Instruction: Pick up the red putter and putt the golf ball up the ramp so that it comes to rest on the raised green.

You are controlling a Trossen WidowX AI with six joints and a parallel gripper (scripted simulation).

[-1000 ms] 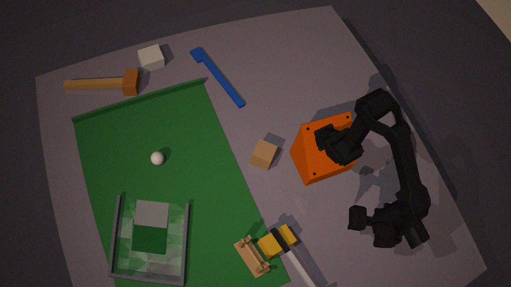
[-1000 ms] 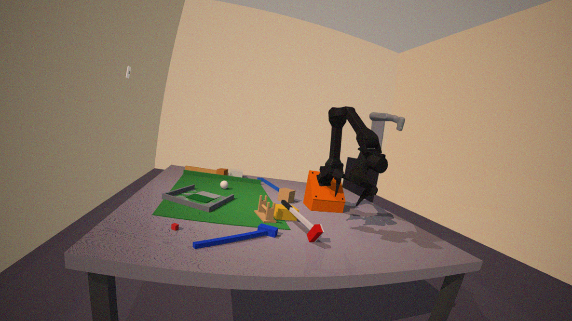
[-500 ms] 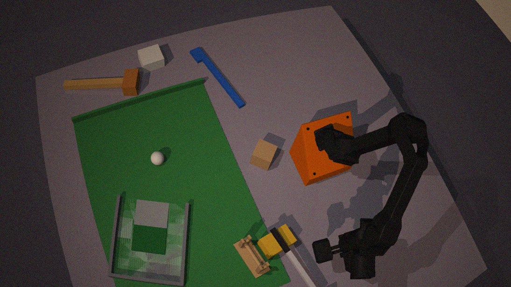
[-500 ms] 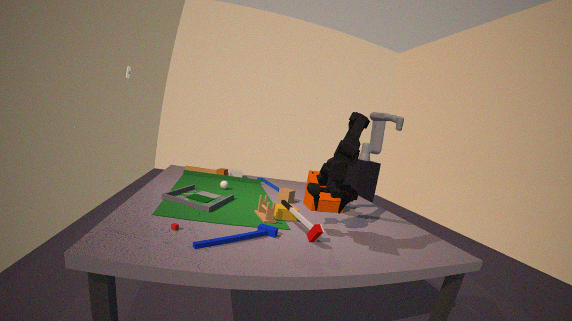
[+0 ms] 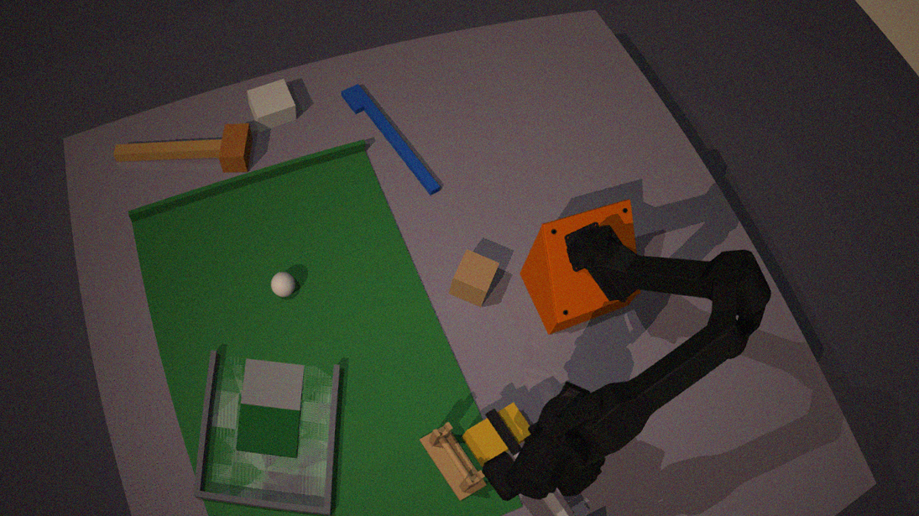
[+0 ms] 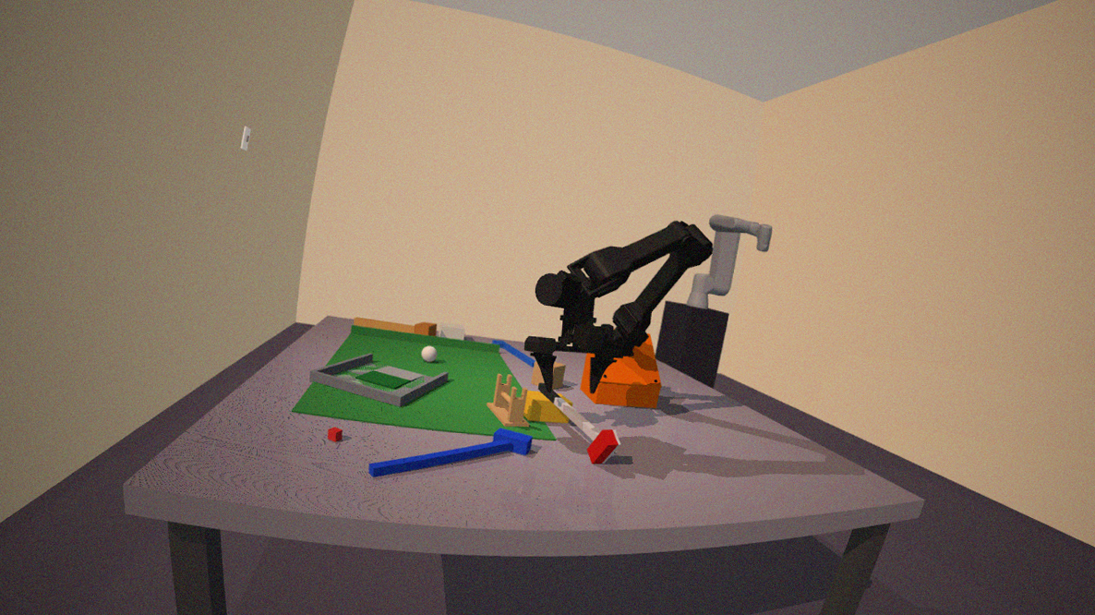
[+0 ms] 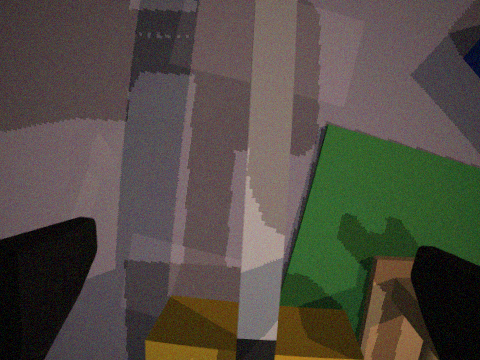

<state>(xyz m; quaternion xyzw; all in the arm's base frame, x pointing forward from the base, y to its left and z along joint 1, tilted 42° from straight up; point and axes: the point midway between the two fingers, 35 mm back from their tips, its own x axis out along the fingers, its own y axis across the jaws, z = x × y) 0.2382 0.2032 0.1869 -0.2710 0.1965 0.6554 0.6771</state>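
My gripper tip is now 4 cm above the red putter and 3 cm to the right of it. Round my gripper tip: blue putter (23 cm ahead, 14 cm to the left, 7 cm below); wooden rack (10 cm ahead, 8 cm to the right, 5 cm below); yellow block (9 cm to the right, 6 cm below, 1 cm ahead).
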